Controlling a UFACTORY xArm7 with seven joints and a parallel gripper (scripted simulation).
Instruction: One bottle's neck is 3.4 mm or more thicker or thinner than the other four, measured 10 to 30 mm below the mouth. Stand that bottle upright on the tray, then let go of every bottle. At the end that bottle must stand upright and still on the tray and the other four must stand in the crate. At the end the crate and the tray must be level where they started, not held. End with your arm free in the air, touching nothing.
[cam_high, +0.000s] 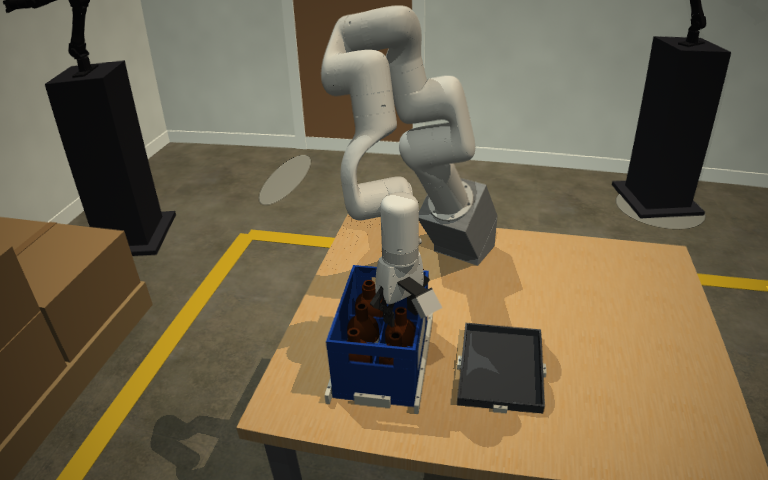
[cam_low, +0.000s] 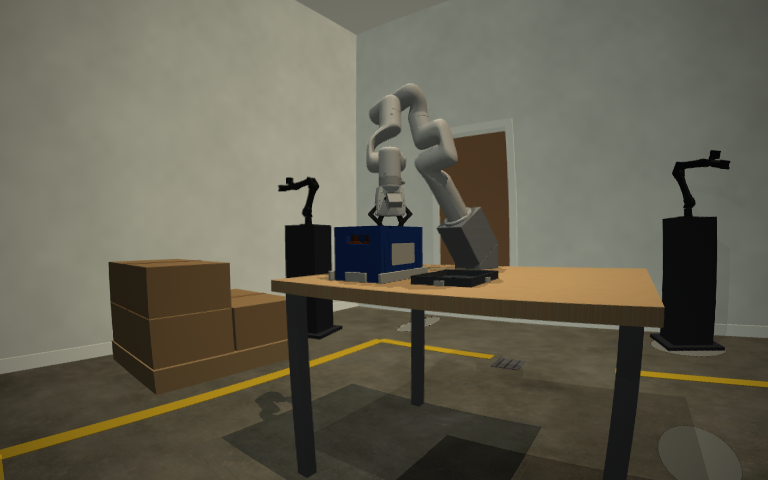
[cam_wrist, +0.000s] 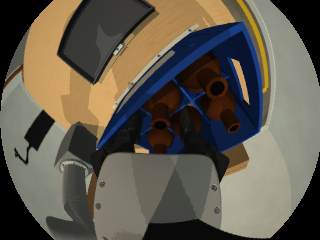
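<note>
Now: hand 1 cm past the blue crate, 4 cm to the left of it and 8 cm above it. From my hand the other things lie so: brown bottle 11 cm behind, 7 cm to the right, 7 cm below; glass bottle 2 cm behind, 9 cm to the right, 7 cm below; dark tray 4 cm ahead, 23 cm to the left, 15 cm below.
</note>
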